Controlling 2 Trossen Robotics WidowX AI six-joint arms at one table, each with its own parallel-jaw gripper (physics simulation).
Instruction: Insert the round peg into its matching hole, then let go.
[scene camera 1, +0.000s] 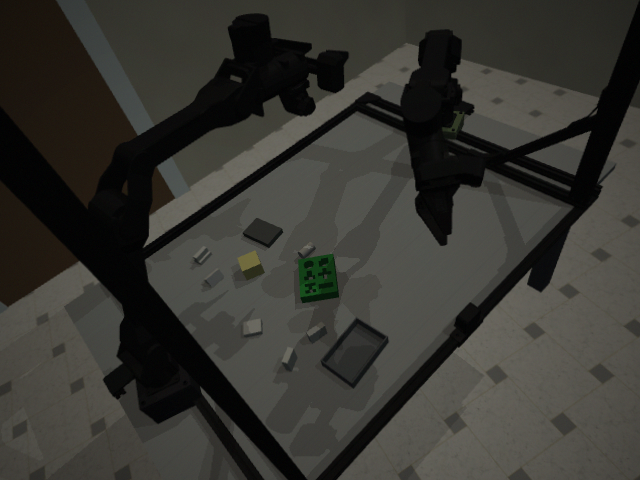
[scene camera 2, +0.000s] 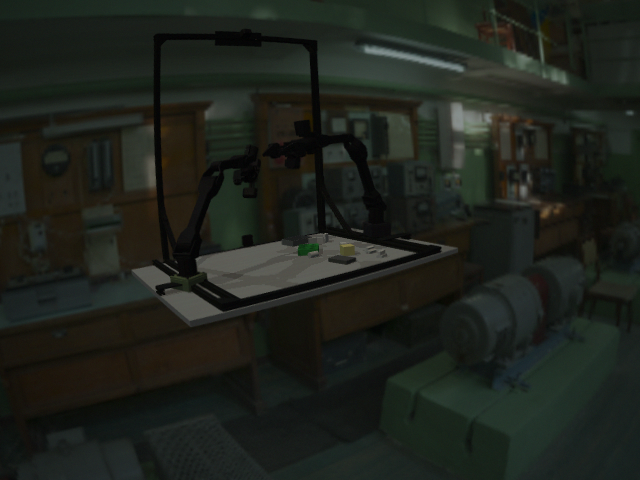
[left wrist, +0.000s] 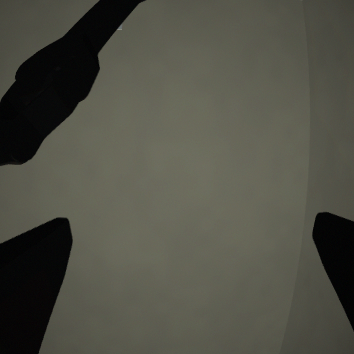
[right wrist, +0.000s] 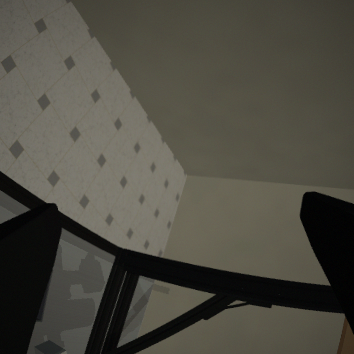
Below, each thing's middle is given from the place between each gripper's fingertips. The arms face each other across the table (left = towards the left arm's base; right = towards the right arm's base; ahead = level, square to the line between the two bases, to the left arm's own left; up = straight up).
The dark tray (scene camera 1: 350, 357) is 27 cm below my right hand, 15 cm to the left of it and 10 cm ahead of it. Also, from my right hand: dark flat block (scene camera 1: 260, 231) (52 cm ahead, 28 cm below, 3 cm to the left); then green hole board (scene camera 1: 323, 289) (29 cm ahead, 27 cm below, 6 cm to the left).
My left gripper is now 42 cm above the green hole board, 24 cm to the right of it and 8 cm past it. From my left hand the other things lie so: dark flat block 42 cm below, 21 cm to the left, 14 cm ahead; then dark tray 42 cm below, 33 cm to the left, 27 cm behind.
